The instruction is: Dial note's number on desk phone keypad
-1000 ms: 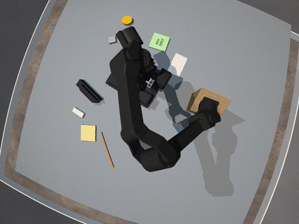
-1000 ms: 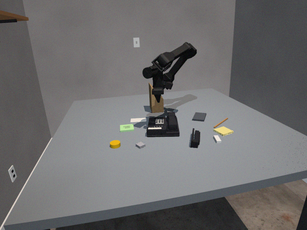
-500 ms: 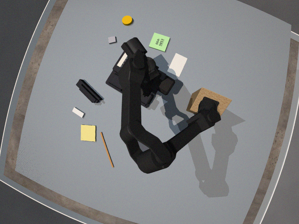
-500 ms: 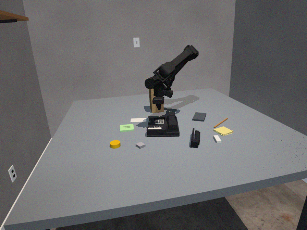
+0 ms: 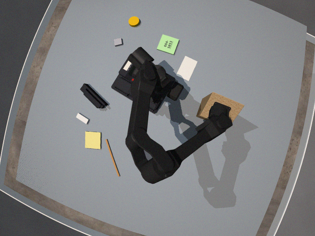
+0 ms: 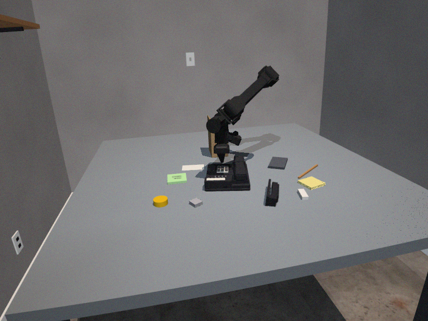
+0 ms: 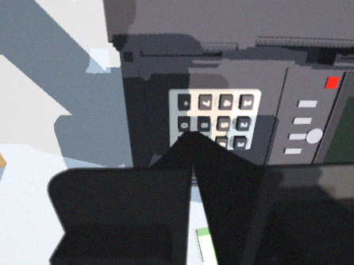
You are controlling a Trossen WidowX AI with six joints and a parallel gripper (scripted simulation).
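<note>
My gripper is now 7 cm short of the black desk phone, 1 cm to the right of it and 6 cm above it. The rest, counted from my hand: white card (9 cm behind, 12 cm to the right, 8 cm below); handset (7 cm ahead, 6 cm to the left, 4 cm below); grey plate (3 cm behind, 27 cm to the left, 8 cm below).
</note>
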